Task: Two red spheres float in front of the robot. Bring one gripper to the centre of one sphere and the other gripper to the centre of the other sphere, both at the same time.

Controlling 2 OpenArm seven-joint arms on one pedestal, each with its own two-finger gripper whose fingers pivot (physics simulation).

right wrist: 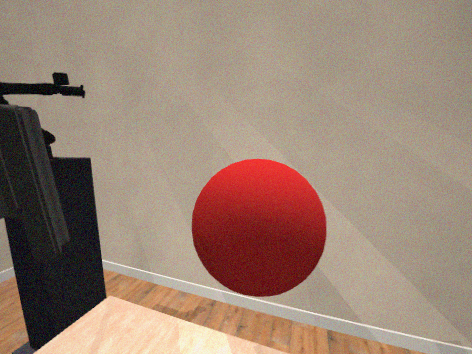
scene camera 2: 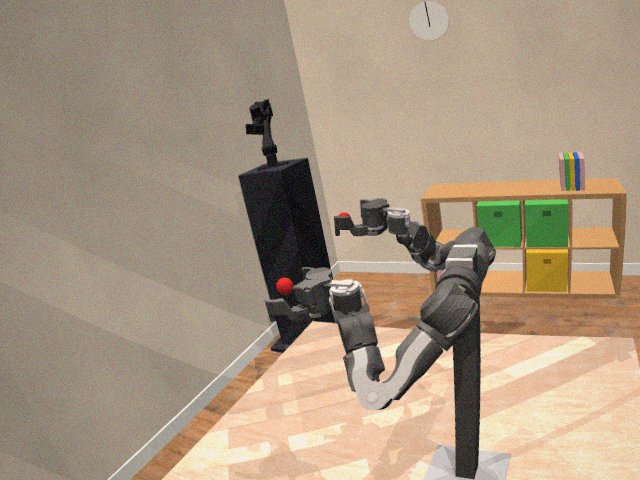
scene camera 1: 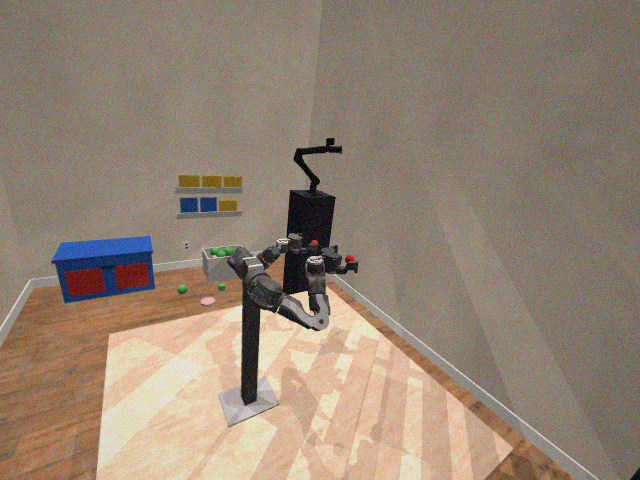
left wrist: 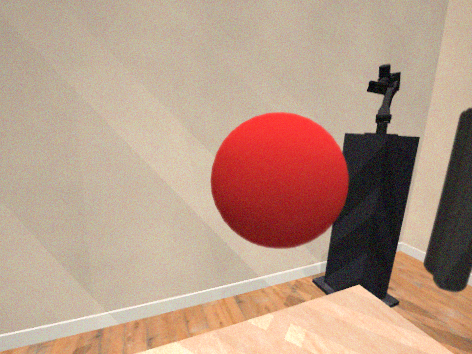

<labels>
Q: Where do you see the right gripper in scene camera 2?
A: At 348,216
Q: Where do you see a red sphere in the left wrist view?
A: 279,180
</labels>
